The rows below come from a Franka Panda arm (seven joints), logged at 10 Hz.
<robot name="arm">
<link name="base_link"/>
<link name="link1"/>
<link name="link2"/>
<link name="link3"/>
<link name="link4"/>
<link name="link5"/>
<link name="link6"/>
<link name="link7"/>
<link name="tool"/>
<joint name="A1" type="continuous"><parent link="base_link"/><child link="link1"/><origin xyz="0 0 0.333"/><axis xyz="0 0 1"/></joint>
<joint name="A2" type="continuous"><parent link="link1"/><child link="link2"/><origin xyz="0 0 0"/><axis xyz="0 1 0"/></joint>
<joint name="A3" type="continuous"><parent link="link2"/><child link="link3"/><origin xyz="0 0 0.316"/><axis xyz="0 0 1"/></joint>
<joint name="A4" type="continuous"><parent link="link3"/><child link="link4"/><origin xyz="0.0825 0 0"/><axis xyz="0 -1 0"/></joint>
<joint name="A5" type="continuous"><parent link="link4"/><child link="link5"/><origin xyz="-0.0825 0 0.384"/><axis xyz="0 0 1"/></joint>
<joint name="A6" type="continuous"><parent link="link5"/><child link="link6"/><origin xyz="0 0 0"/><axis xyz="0 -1 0"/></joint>
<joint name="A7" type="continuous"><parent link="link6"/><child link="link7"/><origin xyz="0.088 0 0"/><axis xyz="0 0 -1"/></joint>
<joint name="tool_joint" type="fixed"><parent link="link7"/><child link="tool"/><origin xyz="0 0 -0.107" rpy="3.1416 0 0"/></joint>
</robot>
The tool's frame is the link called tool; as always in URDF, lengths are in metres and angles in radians. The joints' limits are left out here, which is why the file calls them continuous.
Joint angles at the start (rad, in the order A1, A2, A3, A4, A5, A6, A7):
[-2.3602, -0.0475, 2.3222, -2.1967, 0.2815, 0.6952, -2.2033]
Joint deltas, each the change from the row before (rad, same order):
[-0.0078, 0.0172, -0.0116, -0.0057, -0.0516, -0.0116, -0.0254]
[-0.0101, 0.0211, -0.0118, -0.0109, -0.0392, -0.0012, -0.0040]
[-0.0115, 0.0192, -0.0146, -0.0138, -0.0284, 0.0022, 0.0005]
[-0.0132, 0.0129, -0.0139, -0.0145, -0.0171, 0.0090, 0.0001]
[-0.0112, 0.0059, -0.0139, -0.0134, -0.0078, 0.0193, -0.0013]
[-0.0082, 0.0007, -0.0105, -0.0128, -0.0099, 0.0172, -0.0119]
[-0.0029, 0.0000, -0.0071, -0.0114, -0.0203, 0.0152, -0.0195]
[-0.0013, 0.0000, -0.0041, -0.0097, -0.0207, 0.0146, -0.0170]
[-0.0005, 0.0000, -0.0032, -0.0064, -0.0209, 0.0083, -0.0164]
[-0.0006, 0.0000, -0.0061, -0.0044, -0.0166, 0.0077, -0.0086]
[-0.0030, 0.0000, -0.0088, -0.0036, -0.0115, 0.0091, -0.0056]
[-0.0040, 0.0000, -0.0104, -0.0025, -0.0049, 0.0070, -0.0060]
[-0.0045, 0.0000, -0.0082, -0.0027, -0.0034, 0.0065, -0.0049]
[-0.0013, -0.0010, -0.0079, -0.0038, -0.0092, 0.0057, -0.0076]
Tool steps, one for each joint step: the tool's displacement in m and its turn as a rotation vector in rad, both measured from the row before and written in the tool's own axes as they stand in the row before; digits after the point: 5 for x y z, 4 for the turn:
[-0.00771, -0.01288, 0.00107, 0.0116, -0.0088, 0.0017]
[-0.00817, -0.01152, 0.00189, -0.0011, -0.0044, 0.0111]
[-0.00922, -0.01019, 0.00242, -0.0078, 0.0049, 0.0090]
[-0.00975, -0.00724, 0.00207, -0.0148, 0.0101, 0.0048]
[-0.00967, -0.00379, 0.00092, -0.0227, 0.0090, 0.0017]
[-0.00878, -0.00178, 0.00122, -0.0137, 0.0061, -0.0033]
[-0.00754, -0.00101, 0.00145, -0.0020, -0.0052, -0.0032]
[-0.00612, -0.00039, 0.00130, 0.0011, -0.0096, -0.0010]
[-0.00469, -0.00109, 0.00102, 0.0053, -0.0092, -0.0008]
[-0.00452, -0.00175, 0.00047, 0.0005, -0.0059, 0.0038]
[-0.00511, -0.00244, 0.00010, -0.0070, -0.0012, 0.0033]
[-0.00471, -0.00275, -0.00002, -0.0111, 0.0047, -0.0016]
[-0.00414, -0.00225, 0.00013, -0.0101, 0.0047, -0.0016]
[-0.00416, -0.00176, 0.00058, -0.0029, 0.0008, 0.0003]

